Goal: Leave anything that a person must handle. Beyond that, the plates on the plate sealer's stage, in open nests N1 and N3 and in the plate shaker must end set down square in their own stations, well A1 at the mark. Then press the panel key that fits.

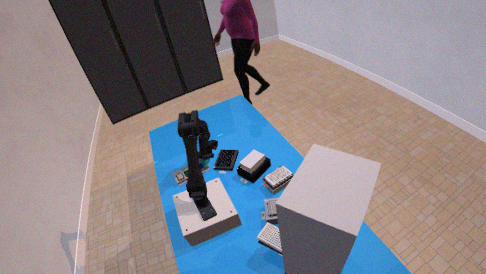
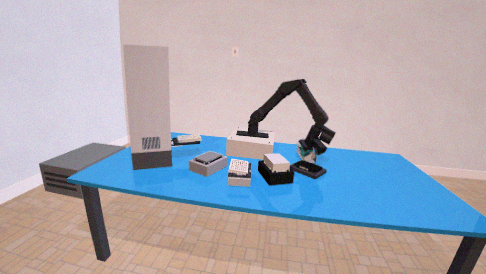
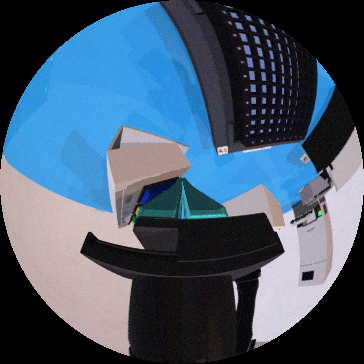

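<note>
My gripper (image 1: 204, 164) (image 2: 305, 154) (image 3: 181, 181) is shut and empty, its teal fingertips pointing down at the small key panel (image 1: 180, 176) (image 3: 146, 159). The tips are over the panel's blue key (image 3: 154, 192); a yellow and a green key lie beside it. Whether they touch it I cannot tell. A black well plate (image 1: 225, 158) (image 2: 308, 168) (image 3: 271, 67) sits in its nest to the right, with an A1 label (image 3: 222, 150) at its near corner. A white lidded plate (image 1: 253, 160) (image 2: 275, 161) rests on a black station. A white well plate (image 1: 278, 175) (image 2: 238, 166) sits on a grey base.
A tall grey tower (image 1: 326, 204) (image 2: 146, 102) stands on the blue table (image 1: 237, 116) (image 2: 356, 191), partly hiding two more plates (image 1: 272, 207) (image 1: 270, 235). A grey box holds a dark plate (image 2: 207, 157). My arm's pedestal (image 1: 222, 207) (image 2: 249, 147) is close by. A person (image 1: 241, 33) walks beyond the table.
</note>
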